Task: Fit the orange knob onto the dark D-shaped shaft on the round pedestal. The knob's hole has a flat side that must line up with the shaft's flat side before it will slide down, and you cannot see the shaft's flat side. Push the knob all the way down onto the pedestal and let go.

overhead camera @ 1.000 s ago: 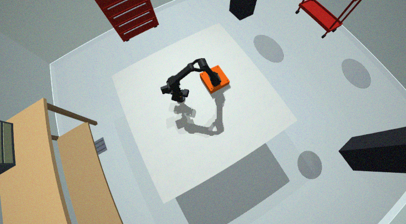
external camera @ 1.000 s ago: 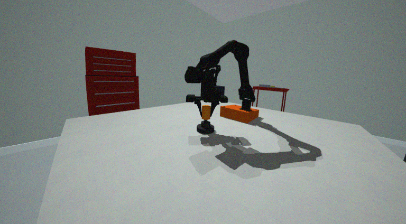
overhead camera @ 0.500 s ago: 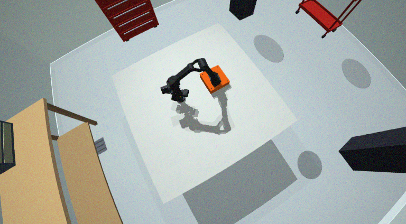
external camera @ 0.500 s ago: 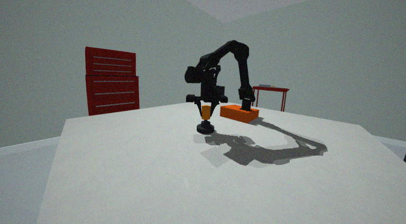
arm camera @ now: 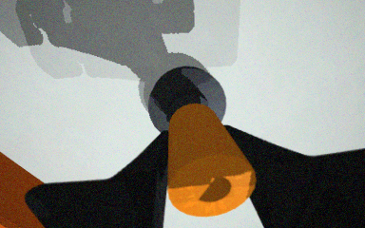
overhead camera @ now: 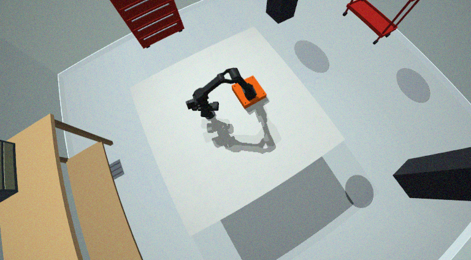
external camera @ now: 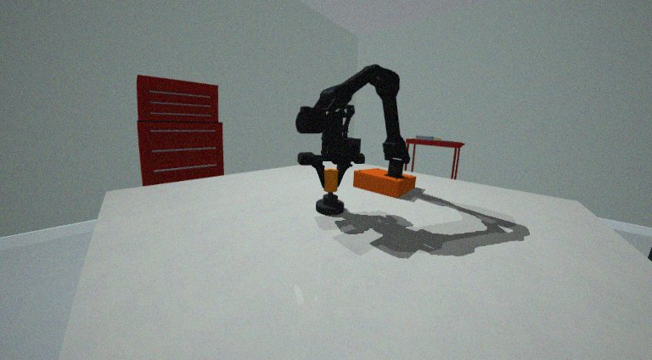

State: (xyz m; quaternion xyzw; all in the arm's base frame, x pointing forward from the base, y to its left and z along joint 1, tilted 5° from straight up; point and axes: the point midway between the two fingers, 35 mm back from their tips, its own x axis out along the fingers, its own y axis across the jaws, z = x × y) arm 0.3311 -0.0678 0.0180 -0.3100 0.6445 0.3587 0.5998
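Now: gripper tip 2 cm below the orange knob. Also, from my gripper tip: pedestal (4 cm below).
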